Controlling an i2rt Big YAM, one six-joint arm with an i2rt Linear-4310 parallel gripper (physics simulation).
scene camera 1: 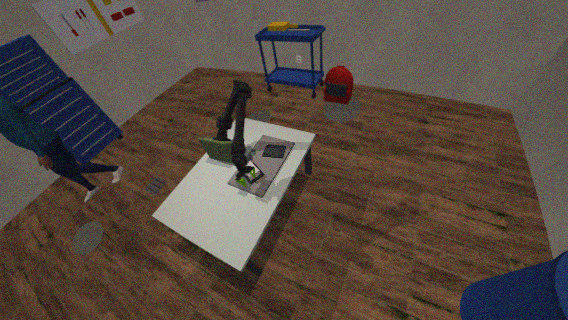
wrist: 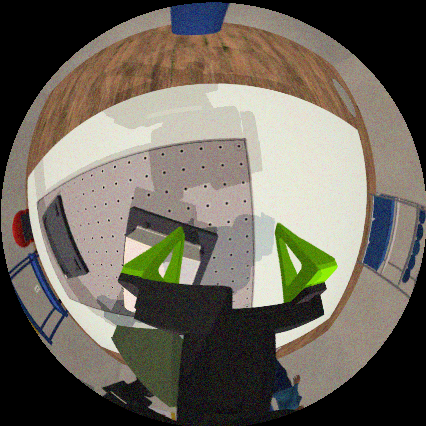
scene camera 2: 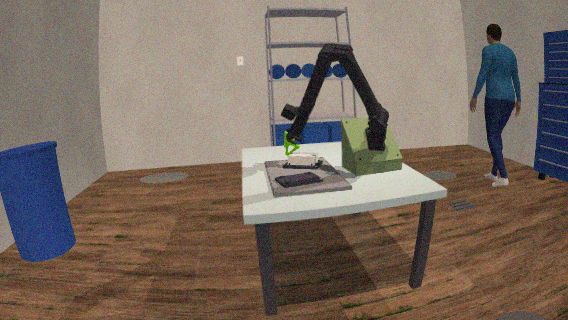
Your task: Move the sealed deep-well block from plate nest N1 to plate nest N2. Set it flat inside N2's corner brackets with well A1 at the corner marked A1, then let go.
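Frame: origin at the arm's base, x up, y back, z right, level; metres.
Seen in the pictures: gripper, fingertip midpoint: point(scene camera 1: 250, 182) point(wrist: 229, 229) point(scene camera 2: 285, 151); arm's base, origin of the base link: point(scene camera 1: 221, 140) point(wrist: 158, 380) point(scene camera 2: 374, 139).
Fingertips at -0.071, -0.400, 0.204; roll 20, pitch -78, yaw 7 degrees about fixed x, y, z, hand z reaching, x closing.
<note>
Offsets run from my fingertips to a thing's middle, as dx, dy, dz. Level surfaces: height alone.
The pale deep-well block {-0.020, +0.071, -0.096} point(scene camera 2: 300, 159) point(wrist: 135, 246) sits in a dark nest {-0.042, +0.070, -0.095} point(wrist: 172, 221), taken as N1. The other dark nest {-0.044, +0.017, -0.340} point(scene camera 1: 274, 151) point(scene camera 2: 298, 179) point(wrist: 64, 237), taken as N2, holds no block. My gripper point(scene camera 1: 247, 177) point(scene camera 2: 289, 152) point(wrist: 229, 229) is open with its green fingers wide apart and nothing between them. It hangs above the block's level and off to one side. In the wrist view the left finger overlaps the block and the right finger appears over the white table. The well A1 and corner markings are too small to read.
Both nests stand on a grey perforated plate {-0.059, +0.050, -0.214} point(scene camera 1: 274, 169) point(scene camera 2: 332, 186) point(wrist: 225, 175) on the white table {dx -0.065} point(scene camera 1: 210, 205) point(scene camera 2: 400, 185) point(wrist: 310, 165). A green sloped housing point(scene camera 1: 218, 150) point(scene camera 2: 370, 155) point(wrist: 150, 357) stands beside the plate, near the arm's base. A person point(scene camera 2: 500, 90) stands beyond the table.
</note>
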